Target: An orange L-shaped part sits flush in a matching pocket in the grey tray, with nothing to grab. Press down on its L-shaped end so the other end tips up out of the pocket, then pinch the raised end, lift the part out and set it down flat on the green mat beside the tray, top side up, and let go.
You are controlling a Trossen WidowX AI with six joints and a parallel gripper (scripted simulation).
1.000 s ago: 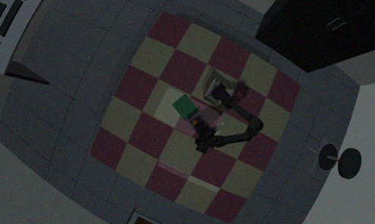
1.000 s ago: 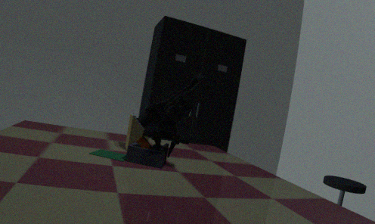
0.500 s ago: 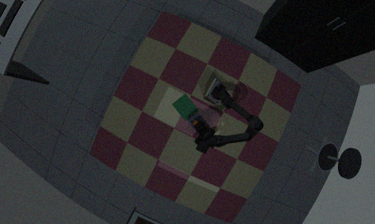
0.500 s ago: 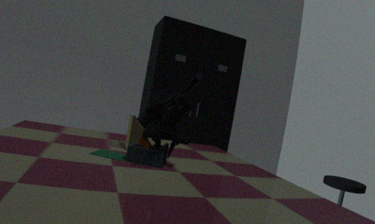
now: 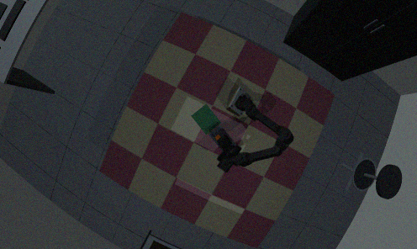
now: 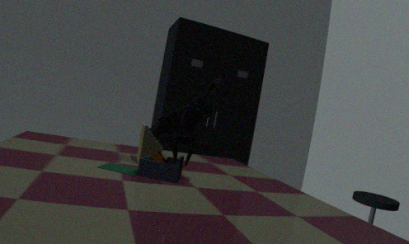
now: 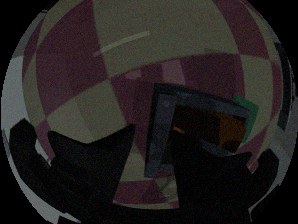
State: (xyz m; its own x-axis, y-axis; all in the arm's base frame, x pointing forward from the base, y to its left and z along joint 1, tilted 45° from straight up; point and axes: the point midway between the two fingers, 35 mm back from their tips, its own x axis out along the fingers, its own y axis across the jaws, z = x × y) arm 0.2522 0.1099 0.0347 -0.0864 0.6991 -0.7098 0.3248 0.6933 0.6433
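Now: the orange L-shaped part 4 cm to the right of my gripper tip, 2 cm below it and 2 cm behind it. Round my gripper tip: green mat 21 cm to the right, 8 cm below, 8 cm behind.
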